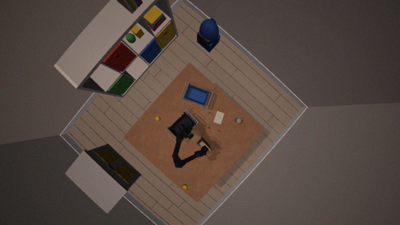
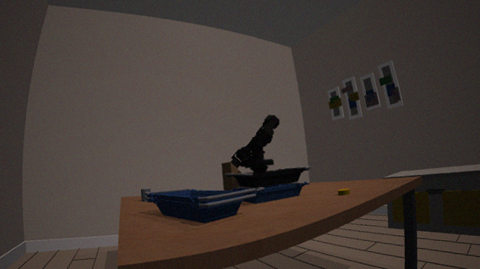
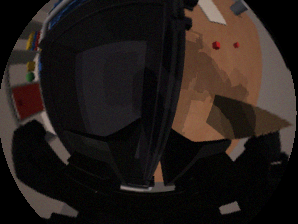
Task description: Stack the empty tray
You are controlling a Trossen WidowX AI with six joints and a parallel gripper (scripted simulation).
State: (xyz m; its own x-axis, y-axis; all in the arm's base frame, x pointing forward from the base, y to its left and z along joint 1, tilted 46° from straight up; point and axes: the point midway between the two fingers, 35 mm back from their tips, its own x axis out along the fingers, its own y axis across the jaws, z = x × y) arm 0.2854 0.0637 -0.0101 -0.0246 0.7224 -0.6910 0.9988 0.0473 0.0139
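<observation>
My gripper tip is now 80 mm short of the tray, 30 mm below it and 10 mm to the right of it. Round my gripper tip: white sheet: 390 mm to the right, 150 mm behind, 80 mm below; grey cylinder: 540 mm to the right, 330 mm behind, 50 mm below.
</observation>
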